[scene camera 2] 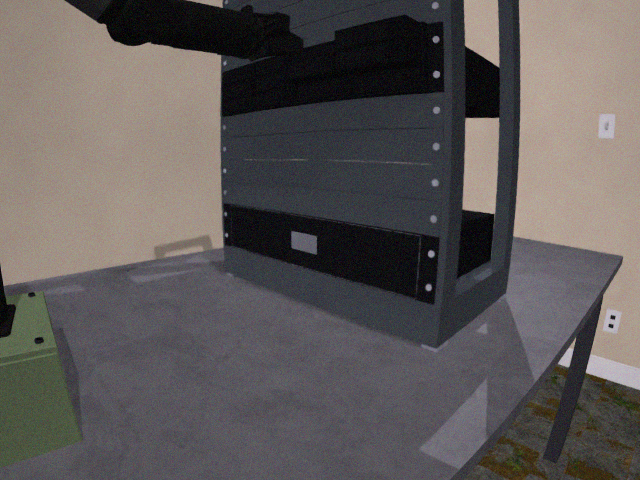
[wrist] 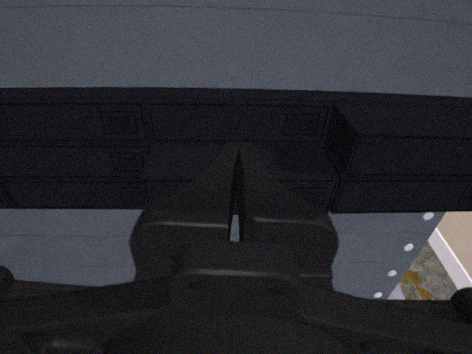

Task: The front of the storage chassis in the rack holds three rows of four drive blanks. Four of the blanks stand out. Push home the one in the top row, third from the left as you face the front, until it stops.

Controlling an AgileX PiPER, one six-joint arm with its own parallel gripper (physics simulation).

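Note:
The black storage chassis (scene camera 2: 330, 85) (wrist: 200, 94) sits high in the rack. In the wrist view, the top-row third blank (wrist: 200, 119) looks about level with its left neighbour (wrist: 60, 120). To its right, the top-row fourth blank (wrist: 410, 150) (scene camera 2: 382, 32) stands well out. Below the third blank, a dark ledge, apparently the top of a middle-row blank (wrist: 170, 152), stands out too. My gripper (wrist: 238, 160) (scene camera 2: 300, 45) is shut and holds nothing; its tips overlap the lower edge of the top-row third blank. Contact cannot be told, and the fingers hide much of the lower rows.
The grey rack (scene camera 2: 453, 206) stands on the table (scene camera 2: 232, 372), with a lower black unit (scene camera 2: 361, 258) near its base. Grey filler panels (scene camera 2: 330, 139) (wrist: 225, 45) lie above and below the chassis. A green box (scene camera 2: 36, 403) stands at the left front.

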